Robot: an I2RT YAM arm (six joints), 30 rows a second.
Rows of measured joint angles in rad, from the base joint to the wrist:
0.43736, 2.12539, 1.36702, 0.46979, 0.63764, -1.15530
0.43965, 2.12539, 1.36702, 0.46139, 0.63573, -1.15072
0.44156, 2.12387, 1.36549, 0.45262, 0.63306, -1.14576
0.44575, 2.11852, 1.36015, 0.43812, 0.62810, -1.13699
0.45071, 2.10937, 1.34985, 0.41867, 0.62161, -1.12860
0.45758, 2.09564, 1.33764, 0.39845, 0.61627, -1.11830
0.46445, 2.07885, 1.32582, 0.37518, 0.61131, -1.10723
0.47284, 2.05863, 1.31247, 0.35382, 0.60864, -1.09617
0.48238, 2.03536, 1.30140, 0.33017, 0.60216, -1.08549
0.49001, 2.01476, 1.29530, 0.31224, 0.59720, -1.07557
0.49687, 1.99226, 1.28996, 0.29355, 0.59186, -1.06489
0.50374, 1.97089, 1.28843, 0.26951, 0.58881, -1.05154
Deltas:
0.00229, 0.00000, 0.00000, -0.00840, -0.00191, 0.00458
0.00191, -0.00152, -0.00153, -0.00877, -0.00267, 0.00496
0.00419, -0.00535, -0.00534, -0.01450, -0.00496, 0.00877
0.00496, -0.00915, -0.01030, -0.01945, -0.00649, 0.00839
0.00687, -0.01373, -0.01221, -0.02022, -0.00534, 0.01030
0.00687, -0.01679, -0.01182, -0.02327, -0.00496, 0.01107
0.00839, -0.02022, -0.01335, -0.02136, -0.00267, 0.01106
0.00954, -0.02327, -0.01107, -0.02365, -0.00648, 0.01068
0.00763, -0.02060, -0.00610, -0.01793, -0.00496, 0.00992
0.00686, -0.02250, -0.00534, -0.01869, -0.00534, 0.01068
0.00687, -0.02137, -0.00153, -0.02404, -0.00305, 0.01335

